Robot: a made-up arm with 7 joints. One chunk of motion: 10 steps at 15 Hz.
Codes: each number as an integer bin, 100 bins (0 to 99) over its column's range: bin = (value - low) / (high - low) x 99, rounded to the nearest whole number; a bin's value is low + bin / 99 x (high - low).
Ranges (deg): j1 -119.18..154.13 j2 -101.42..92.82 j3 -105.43..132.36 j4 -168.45..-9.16 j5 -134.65..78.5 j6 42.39..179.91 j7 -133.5..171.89
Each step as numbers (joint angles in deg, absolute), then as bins.
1 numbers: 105.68 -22.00 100.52 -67.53 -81.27 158.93 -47.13
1 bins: 81 40 86 63 25 84 28
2 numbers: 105.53 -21.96 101.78 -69.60 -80.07 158.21 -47.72
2 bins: 81 40 86 61 25 83 28
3 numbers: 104.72 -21.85 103.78 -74.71 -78.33 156.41 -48.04
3 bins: 81 41 87 58 26 82 28
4 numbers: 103.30 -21.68 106.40 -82.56 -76.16 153.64 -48.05
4 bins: 81 41 88 53 27 80 28
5 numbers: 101.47 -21.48 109.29 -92.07 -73.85 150.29 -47.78
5 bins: 80 41 89 47 28 78 28
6 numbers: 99.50 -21.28 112.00 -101.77 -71.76 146.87 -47.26
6 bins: 79 41 91 41 29 75 28
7 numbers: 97.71 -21.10 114.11 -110.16 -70.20 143.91 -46.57
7 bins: 79 41 91 36 30 73 28
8 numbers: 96.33 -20.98 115.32 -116.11 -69.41 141.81 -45.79
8 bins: 78 41 92 33 30 72 28
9 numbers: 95.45 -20.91 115.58 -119.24 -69.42 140.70 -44.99
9 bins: 78 41 92 31 30 71 29
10 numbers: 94.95 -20.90 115.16 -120.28 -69.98 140.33 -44.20
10 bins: 78 41 92 30 30 71 29
